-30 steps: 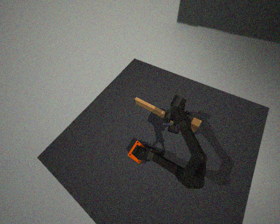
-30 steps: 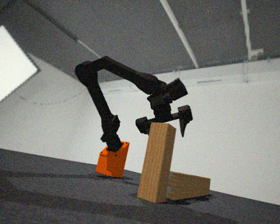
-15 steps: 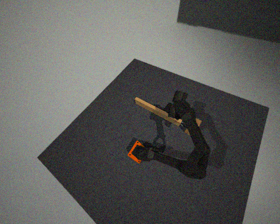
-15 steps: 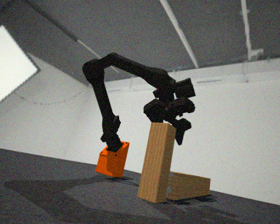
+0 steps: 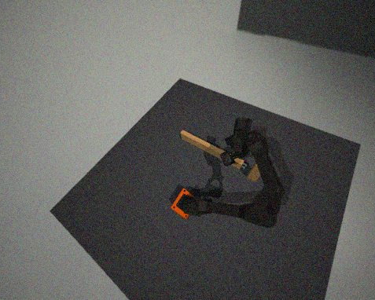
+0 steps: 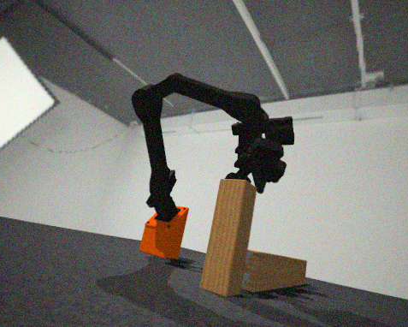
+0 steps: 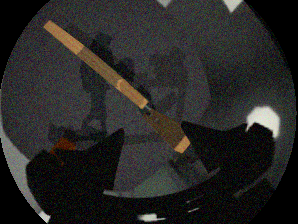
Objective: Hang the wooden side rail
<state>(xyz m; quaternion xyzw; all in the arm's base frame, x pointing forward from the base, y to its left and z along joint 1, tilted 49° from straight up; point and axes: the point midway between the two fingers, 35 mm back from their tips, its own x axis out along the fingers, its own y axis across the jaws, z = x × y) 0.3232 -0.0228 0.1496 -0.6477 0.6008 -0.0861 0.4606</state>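
Right now the headboard post is 80 mm to the right of my gripper tip, 80 mm below it and 10 mm ahead of it.
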